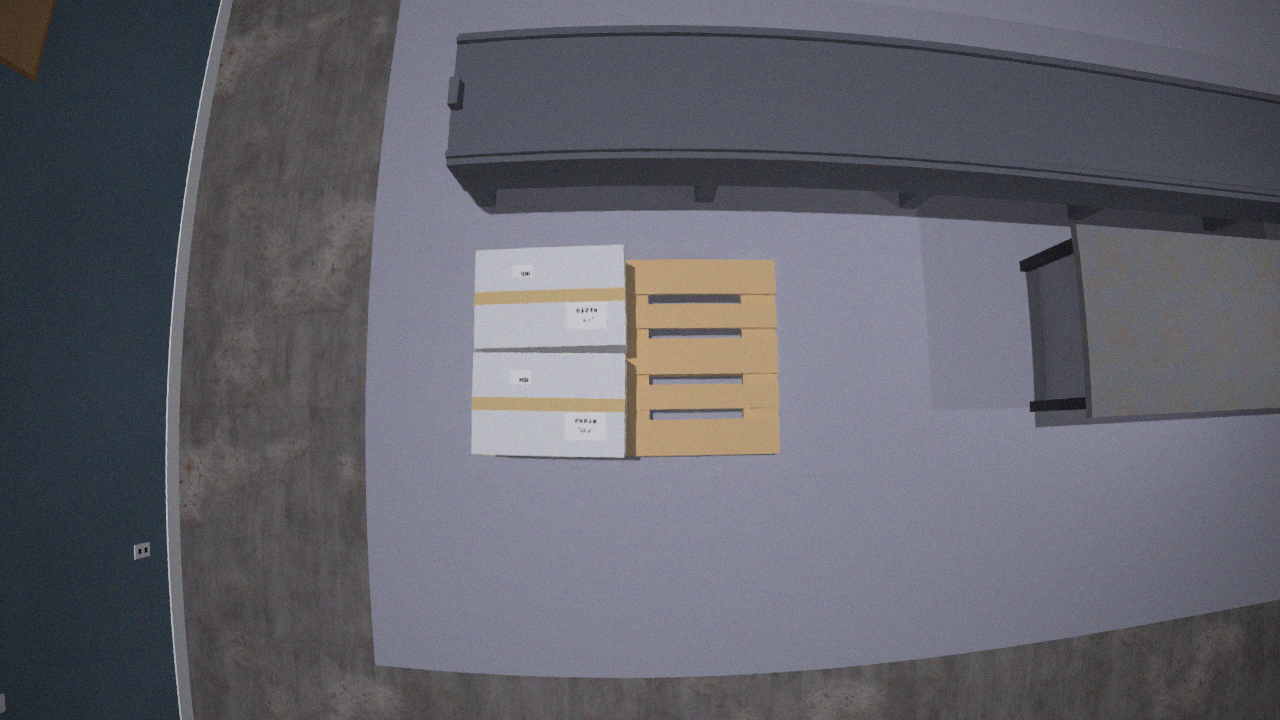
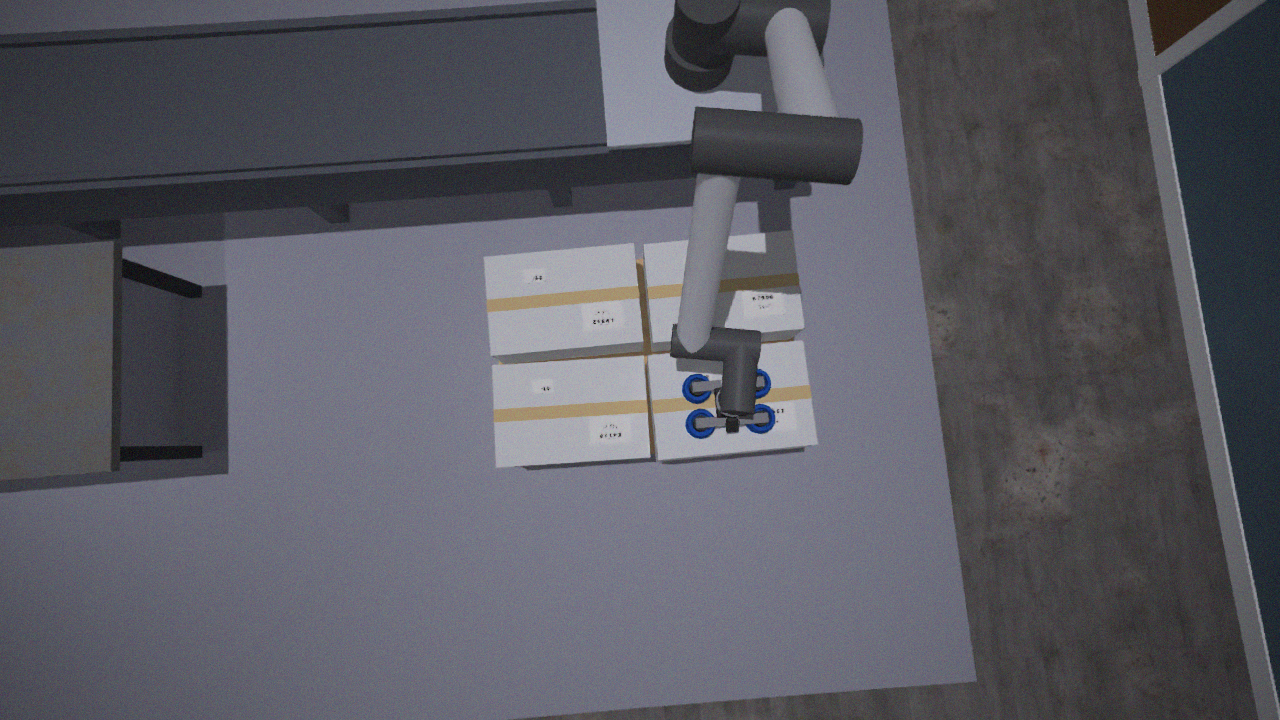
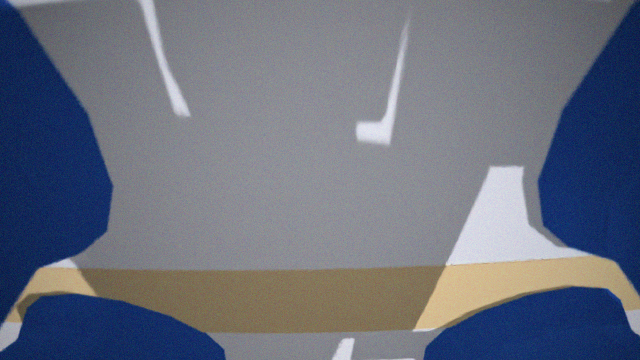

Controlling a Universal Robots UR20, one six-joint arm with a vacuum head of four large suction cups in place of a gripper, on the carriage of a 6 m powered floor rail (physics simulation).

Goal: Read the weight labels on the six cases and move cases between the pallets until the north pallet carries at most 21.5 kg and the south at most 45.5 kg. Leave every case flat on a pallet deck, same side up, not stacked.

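Pixels of known places: end effector, tool point: [image 3: 324, 236]; arm's base, origin of the base link: [image 2: 698, 59].
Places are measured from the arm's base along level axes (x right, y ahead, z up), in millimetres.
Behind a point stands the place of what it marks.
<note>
My gripper [image 2: 729, 404] @(y 1242, x -2, z -119 mm) [image 3: 322, 210] @(y 1242, x -2, z -119 mm), four blue suction cups, is shut on a white taped case [image 2: 671, 438] @(y 1345, x 206, z -90 mm) [image 3: 250, 150] @(y 1293, x -20, z -94 mm) at the south pallet's lower right corner. The case is level, at or slightly above the deck; any gap is hidden. Three more cases, upper left [image 2: 563, 335] @(y 938, x 567, z -160 mm), lower left [image 2: 554, 438] @(y 1311, x 627, z -185 mm) and upper right [image 2: 662, 313] @(y 885, x 197, z -163 mm), lie flat on the south pallet [image 2: 642, 295] @(y 749, x 259, z -449 mm). The arm partly covers the upper right one. An upper case [image 1: 519, 322] @(y 899, x 6159, z -147 mm) and a lower case [image 1: 510, 434] @(y 1309, x 6191, z -144 mm) lie flat on the left half of the north pallet [image 1: 707, 353] @(y 990, x 5446, z -426 mm). Weight labels are too small to read surely.
The right half of the north pallet shows bare slats. The grey floor rail [image 1: 760, 98] [image 2: 313, 98] runs above both pallets. A table [image 1: 1181, 322] @(y 909, x 3359, z -40 mm) [image 2: 53, 358] @(y 901, x 2294, z -40 mm) stands right of the north pallet and left of the south pallet. The arm [image 2: 711, 250] @(y 862, x 90, z 562 mm) reaches down from the rail carriage [image 2: 640, 89] @(y 97, x 216, z 1 mm).
</note>
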